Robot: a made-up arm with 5 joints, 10 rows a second.
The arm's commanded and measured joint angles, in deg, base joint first. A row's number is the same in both.
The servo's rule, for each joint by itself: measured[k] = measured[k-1] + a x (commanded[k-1-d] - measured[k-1]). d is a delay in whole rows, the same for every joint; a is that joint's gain. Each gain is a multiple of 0.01, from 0.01 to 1. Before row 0 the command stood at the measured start. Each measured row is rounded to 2 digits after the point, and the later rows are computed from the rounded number. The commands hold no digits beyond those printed.
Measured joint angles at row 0:
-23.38, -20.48, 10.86, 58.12, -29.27
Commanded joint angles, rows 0 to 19:
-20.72, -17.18, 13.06, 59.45, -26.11
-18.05, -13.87, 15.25, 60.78, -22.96
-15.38, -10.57, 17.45, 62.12, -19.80
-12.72, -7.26, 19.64, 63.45, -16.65
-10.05, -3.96, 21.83, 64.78, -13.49
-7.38, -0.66, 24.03, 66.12, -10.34
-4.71, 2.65, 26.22, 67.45, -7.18
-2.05, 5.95, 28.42, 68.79, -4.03
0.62, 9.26, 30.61, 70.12, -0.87
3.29, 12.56, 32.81, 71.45, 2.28
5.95, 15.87, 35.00, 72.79, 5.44
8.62, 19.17, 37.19, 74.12, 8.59
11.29, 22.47, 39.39, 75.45, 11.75
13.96, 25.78, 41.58, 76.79, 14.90
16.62, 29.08, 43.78, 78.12, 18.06
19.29, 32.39, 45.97, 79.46, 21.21
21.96, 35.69, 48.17, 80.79, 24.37
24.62, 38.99, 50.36, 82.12, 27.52
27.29, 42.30, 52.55, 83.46, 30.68
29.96, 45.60, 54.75, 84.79, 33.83
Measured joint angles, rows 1 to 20:
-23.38, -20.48, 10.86, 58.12, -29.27
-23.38, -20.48, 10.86, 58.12, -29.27
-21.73, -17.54, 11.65, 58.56, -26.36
-19.45, -14.27, 12.95, 59.29, -23.23
-16.93, -10.98, 14.57, 60.22, -20.07
-14.32, -7.67, 16.40, 61.29, -16.92
-11.67, -4.37, 18.35, 62.44, -13.76
-9.01, -1.07, 20.39, 63.65, -10.61
-6.34, 2.24, 22.49, 64.90, -7.45
-3.68, 5.54, 24.62, 66.18, -4.30
-1.01, 8.85, 26.78, 67.48, -1.14
1.66, 12.15, 28.95, 68.79, 2.01
4.32, 15.46, 31.13, 70.11, 5.17
6.99, 18.76, 33.31, 71.43, 8.32
9.66, 22.06, 35.50, 72.76, 11.48
12.33, 25.37, 37.69, 74.09, 14.63
14.99, 28.67, 39.88, 75.42, 17.79
17.66, 31.98, 42.07, 76.75, 20.94
20.33, 35.28, 44.27, 78.08, 24.10
22.99, 38.58, 46.46, 79.41, 27.25
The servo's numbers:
d 2
a 0.62 0.89 0.36 0.33 0.92

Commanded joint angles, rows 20 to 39:
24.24, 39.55, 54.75, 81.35, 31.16
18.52, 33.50, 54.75, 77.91, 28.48
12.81, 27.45, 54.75, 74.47, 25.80
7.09, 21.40, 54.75, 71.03, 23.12
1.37, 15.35, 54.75, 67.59, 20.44
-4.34, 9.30, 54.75, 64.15, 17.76
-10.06, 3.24, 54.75, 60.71, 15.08
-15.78, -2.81, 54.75, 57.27, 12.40
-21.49, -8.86, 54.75, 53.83, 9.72
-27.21, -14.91, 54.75, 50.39, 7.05
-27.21, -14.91, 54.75, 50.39, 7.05
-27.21, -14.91, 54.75, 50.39, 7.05
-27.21, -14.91, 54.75, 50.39, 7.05
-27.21, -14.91, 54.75, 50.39, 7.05
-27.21, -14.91, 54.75, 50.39, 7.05
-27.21, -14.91, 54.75, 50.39, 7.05
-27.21, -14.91, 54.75, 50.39, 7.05
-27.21, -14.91, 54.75, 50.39, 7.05
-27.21, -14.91, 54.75, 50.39, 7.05
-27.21, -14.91, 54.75, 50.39, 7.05
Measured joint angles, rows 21 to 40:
25.66, 41.89, 48.65, 80.75, 30.41
28.33, 45.19, 50.85, 82.08, 33.56
25.79, 40.17, 52.25, 81.84, 31.35
21.28, 34.23, 53.15, 80.54, 28.71
16.03, 28.20, 53.73, 78.54, 26.03
10.49, 22.15, 54.10, 76.06, 23.35
4.84, 16.10, 54.33, 73.26, 20.67
-0.85, 10.05, 54.48, 70.25, 17.99
-6.56, 3.99, 54.58, 67.10, 15.31
-12.28, -2.06, 54.64, 63.86, 12.63
-17.99, -8.11, 54.68, 60.55, 9.95
-23.71, -14.16, 54.71, 57.20, 7.28
-25.88, -14.83, 54.72, 54.95, 7.07
-26.70, -14.90, 54.73, 53.45, 7.05
-27.02, -14.91, 54.74, 52.44, 7.05
-27.14, -14.91, 54.74, 51.76, 7.05
-27.18, -14.91, 54.74, 51.31, 7.05
-27.20, -14.91, 54.74, 51.01, 7.05
-27.21, -14.91, 54.74, 50.81, 7.05
-27.21, -14.91, 54.74, 50.67, 7.05

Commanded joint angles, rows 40 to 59:
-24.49, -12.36, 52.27, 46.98, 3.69
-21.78, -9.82, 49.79, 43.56, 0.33
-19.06, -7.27, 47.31, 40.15, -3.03
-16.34, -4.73, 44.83, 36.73, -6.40
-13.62, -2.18, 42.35, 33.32, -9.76
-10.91, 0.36, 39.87, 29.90, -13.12
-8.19, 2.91, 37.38, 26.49, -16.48
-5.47, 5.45, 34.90, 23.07, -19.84
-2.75, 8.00, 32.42, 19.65, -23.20
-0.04, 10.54, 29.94, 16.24, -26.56
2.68, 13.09, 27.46, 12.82, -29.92
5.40, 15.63, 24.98, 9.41, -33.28
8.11, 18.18, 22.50, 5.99, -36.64
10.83, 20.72, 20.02, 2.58, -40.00
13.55, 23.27, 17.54, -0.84, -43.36
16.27, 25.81, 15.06, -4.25, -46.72
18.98, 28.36, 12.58, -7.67, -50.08
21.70, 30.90, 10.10, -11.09, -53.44
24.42, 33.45, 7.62, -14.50, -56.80
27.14, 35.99, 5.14, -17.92, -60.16
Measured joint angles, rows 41 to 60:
-27.21, -14.91, 54.74, 50.58, 7.05
-27.21, -14.91, 54.74, 50.52, 7.05
-25.52, -12.64, 53.85, 49.35, 3.96
-23.20, -10.13, 52.39, 47.44, 0.62
-20.63, -7.58, 50.56, 45.03, -2.74
-17.97, -5.04, 48.50, 42.29, -6.11
-15.27, -2.49, 46.29, 39.33, -9.47
-12.57, 0.05, 43.98, 36.22, -12.83
-9.85, 2.60, 41.60, 33.01, -16.19
-7.13, 5.14, 39.19, 29.73, -19.55
-4.41, 7.69, 36.75, 26.40, -22.91
-1.70, 10.23, 34.30, 23.05, -26.27
1.02, 12.78, 31.84, 19.67, -29.63
3.74, 15.32, 29.37, 16.28, -32.99
6.45, 17.87, 26.90, 12.88, -36.35
9.17, 20.41, 24.42, 9.48, -39.71
11.89, 22.96, 21.94, 6.07, -43.07
14.61, 25.50, 19.46, 2.66, -46.43
17.32, 28.05, 16.98, -0.75, -49.79
20.04, 30.59, 14.50, -4.16, -53.15

